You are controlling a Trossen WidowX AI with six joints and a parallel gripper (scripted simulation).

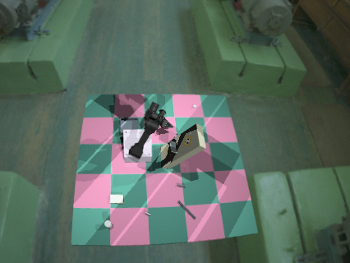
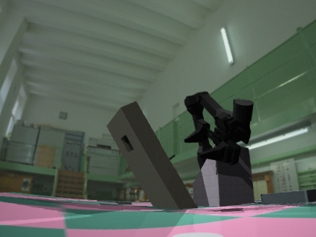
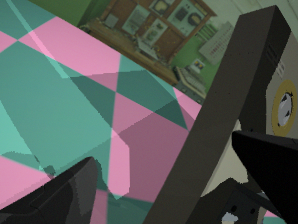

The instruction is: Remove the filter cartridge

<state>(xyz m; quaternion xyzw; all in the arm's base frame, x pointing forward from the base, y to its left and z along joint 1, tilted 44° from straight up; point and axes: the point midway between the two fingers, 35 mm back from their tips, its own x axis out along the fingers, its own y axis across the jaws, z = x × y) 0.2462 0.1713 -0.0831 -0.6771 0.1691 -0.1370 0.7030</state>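
Right now my gripper tip is 18 cm to the left of the round white cartridge, 9 cm short of it and 6 cm below it. The rest, counted from my gripper tip: beige service panel (17 cm to the right, 5 cm ahead, 1 cm below); then square tray (33 cm behind, 16 cm below, 11 cm to the left); then cream block (50 cm to the right, 42 cm behind, 16 cm below).
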